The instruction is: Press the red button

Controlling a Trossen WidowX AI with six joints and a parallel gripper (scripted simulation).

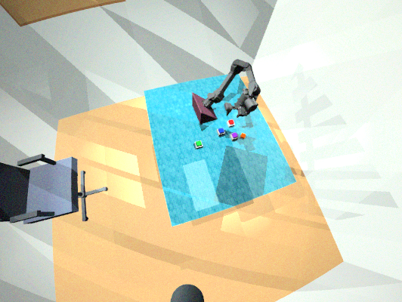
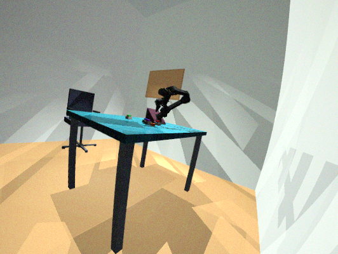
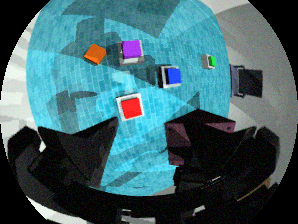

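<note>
Right now my gripper tip is 7 cm above the red button and 1 cm to the right of it. Round my gripper tip: blue button: 8 cm to the right, 7 cm below, 6 cm ahead; orange block: 12 cm ahead, 9 cm below, 7 cm to the left; purple button: 11 cm ahead, 7 cm below.
</note>
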